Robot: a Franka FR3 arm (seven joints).
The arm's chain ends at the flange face. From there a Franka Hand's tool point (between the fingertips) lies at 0.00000 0.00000 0.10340 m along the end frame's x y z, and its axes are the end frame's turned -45 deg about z.
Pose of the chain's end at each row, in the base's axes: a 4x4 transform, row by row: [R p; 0 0 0 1], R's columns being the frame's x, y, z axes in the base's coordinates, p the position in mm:
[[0.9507 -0.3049 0.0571 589.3], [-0.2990 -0.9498 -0.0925 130.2], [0.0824 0.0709 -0.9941 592.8], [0 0 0 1]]
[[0.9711 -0.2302 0.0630 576.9], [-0.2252 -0.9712 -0.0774 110.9], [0.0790 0.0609 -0.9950 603.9], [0 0 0 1]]
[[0.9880 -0.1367 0.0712 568.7], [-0.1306 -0.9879 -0.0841 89.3], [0.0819 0.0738 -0.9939 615.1], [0 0 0 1]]
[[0.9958 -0.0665 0.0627 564.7], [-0.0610 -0.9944 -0.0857 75.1], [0.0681 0.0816 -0.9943 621.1], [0 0 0 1]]
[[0.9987 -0.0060 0.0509 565.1], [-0.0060 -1.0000 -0.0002 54.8], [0.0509 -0.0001 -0.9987 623.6], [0 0 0 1]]
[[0.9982 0.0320 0.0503 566.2], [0.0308 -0.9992 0.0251 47.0], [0.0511 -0.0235 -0.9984 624.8], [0 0 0 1]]
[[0.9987 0.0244 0.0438 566.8], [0.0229 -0.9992 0.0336 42.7], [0.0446 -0.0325 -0.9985 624.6], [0 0 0 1]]
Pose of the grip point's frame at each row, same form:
[[0.8878 0.4566 0.0571 595.2], [0.4602 -0.8830 -0.0925 120.6], [0.0081 0.1084 -0.9941 490.0], [0 0 0 1]]
[[0.8494 0.5239 0.0630 583.4], [0.5275 -0.8460 -0.0774 102.9], [0.0128 0.0989 -0.9950 501.0], [0 0 0 1]]
[[0.7953 0.6020 0.0712 576.1], [0.6062 -0.7909 -0.0841 80.6], [0.0057 0.1101 -0.9939 512.3], [0 0 0 1]]
[[0.7512 0.6571 0.0627 571.2], [0.6600 -0.7463 -0.0857 66.2], [-0.0095 0.1059 -0.9943 518.3], [0 0 0 1]]
[[0.7104 0.7019 0.0509 570.4], [0.7029 -0.7113 -0.0002 54.8], [0.0361 0.0359 -0.9987 520.3], [0 0 0 1]]
[[0.6832 0.7285 0.0503 571.4], [0.7283 -0.6848 0.0251 49.6], [0.0528 0.0195 -0.9984 521.6], [0 0 0 1]]
[[0.6889 0.7234 0.0438 571.3], [0.7227 -0.6903 0.0336 46.2], [0.0545 0.0086 -0.9985 521.4], [0 0 0 1]]

